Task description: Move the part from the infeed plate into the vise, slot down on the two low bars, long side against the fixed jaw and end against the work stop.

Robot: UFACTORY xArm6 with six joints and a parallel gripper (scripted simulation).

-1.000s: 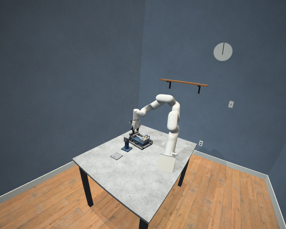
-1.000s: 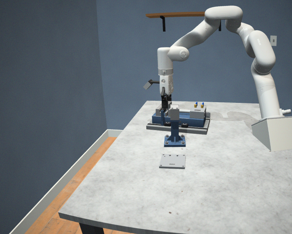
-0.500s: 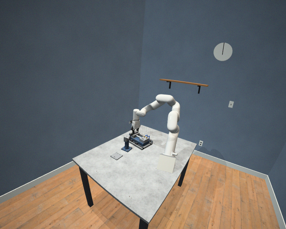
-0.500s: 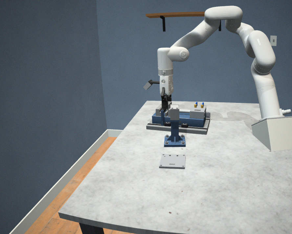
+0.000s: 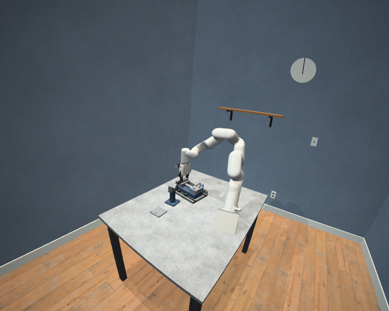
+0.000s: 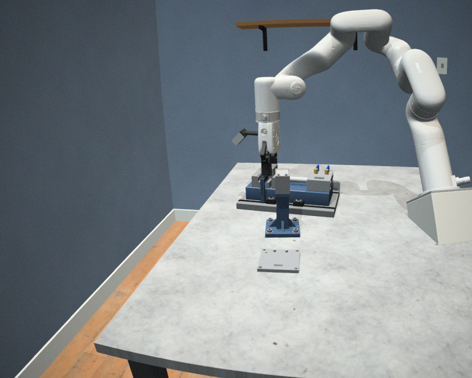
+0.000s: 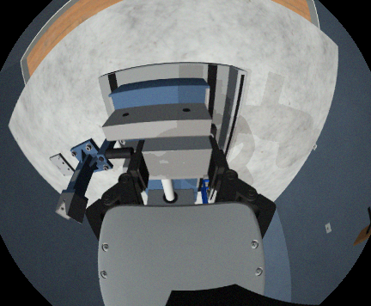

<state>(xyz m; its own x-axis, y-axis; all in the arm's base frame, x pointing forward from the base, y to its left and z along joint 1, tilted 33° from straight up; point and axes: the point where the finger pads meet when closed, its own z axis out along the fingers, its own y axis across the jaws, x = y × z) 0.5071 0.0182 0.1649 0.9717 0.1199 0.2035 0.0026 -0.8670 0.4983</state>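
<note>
Now: the part 2 cm below my hand. The rest, counted from my hand: fixed jaw (3 cm below, 3 cm ahead, 2 cm to the left); then cylinder rod (9 cm behind, 3 cm below, 2 cm to the left); then work stop (7 cm to the left, 2 cm below).
</note>
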